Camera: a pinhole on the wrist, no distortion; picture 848 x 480 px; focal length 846.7 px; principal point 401.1 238.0 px. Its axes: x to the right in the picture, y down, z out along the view. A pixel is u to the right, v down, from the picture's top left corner.
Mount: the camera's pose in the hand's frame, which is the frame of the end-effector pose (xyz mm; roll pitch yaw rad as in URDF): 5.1 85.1 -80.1 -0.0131 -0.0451 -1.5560
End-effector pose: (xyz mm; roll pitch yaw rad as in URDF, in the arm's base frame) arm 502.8 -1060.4 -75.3 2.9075 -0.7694 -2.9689
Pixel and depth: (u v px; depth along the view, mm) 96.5 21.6 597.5
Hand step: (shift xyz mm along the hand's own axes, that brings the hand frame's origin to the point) -143.3 324.7 509.0
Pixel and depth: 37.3 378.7 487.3
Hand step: 89.0 317.5 396.2
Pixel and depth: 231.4 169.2 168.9
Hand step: -7.0 126.4 87.3
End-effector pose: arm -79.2 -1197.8 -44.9 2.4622 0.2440 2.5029
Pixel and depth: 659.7 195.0 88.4
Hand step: 2.1 62.1 9.5
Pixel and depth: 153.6 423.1 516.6
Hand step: 122.2 260.9 427.6
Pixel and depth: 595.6 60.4 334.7
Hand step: -59.8 22.5 258.6
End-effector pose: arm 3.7 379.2 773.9 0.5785 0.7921 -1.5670
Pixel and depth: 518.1 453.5 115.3
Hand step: 36.1 74.8 35.4
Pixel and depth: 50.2 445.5 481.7
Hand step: 126.2 308.0 390.5
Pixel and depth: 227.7 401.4 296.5
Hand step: 65.1 160.0 212.6
